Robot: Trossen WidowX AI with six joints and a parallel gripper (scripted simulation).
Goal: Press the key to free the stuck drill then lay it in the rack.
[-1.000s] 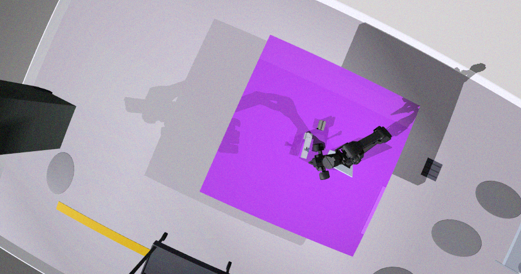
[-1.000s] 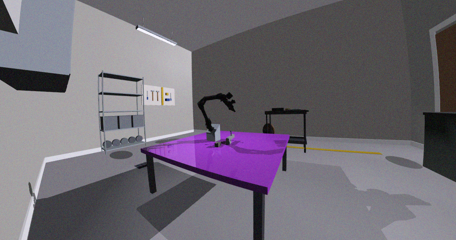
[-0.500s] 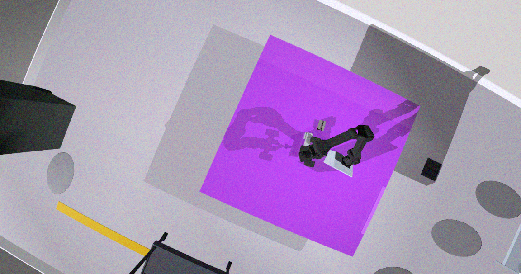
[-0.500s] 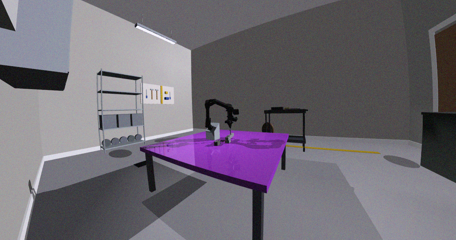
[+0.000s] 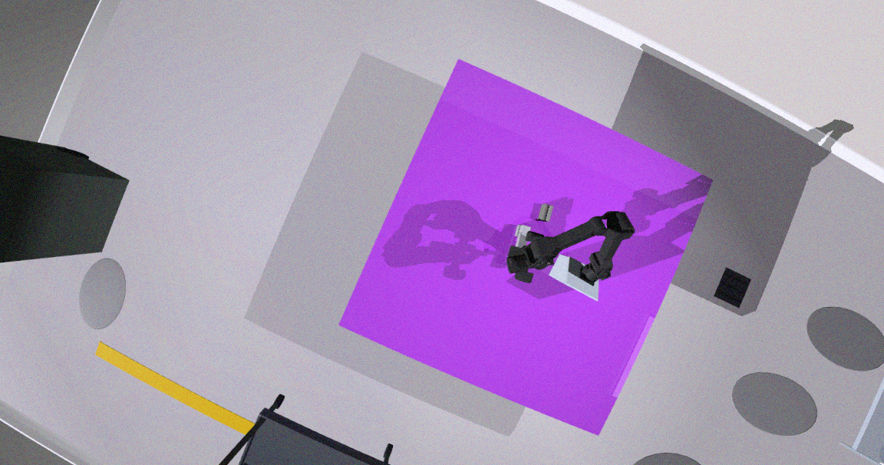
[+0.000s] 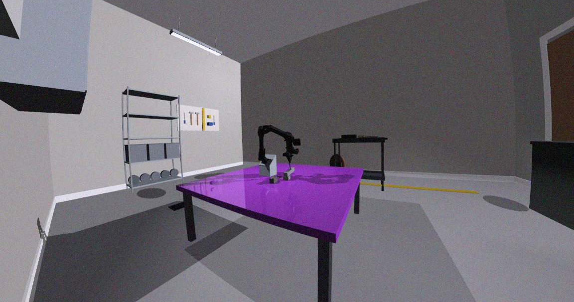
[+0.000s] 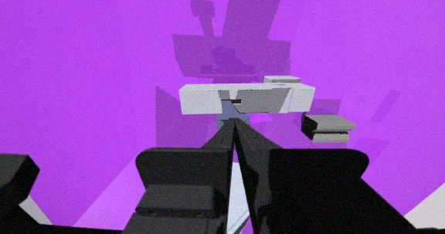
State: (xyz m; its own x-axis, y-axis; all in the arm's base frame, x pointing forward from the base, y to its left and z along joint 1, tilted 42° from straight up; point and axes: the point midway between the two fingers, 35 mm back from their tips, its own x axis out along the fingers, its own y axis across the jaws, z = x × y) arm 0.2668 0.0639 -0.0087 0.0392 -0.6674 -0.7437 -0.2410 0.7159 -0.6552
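Now: the dark key 3 cm below my gripper tip. The rest, counted from my gripper tip: slim drill 1 cm ahead, 5 cm to the right, 8 cm below; rack 3 cm behind, 21 cm to the right, 11 cm below; pale grey block 1 cm ahead, 3 cm to the right, 9 cm below.
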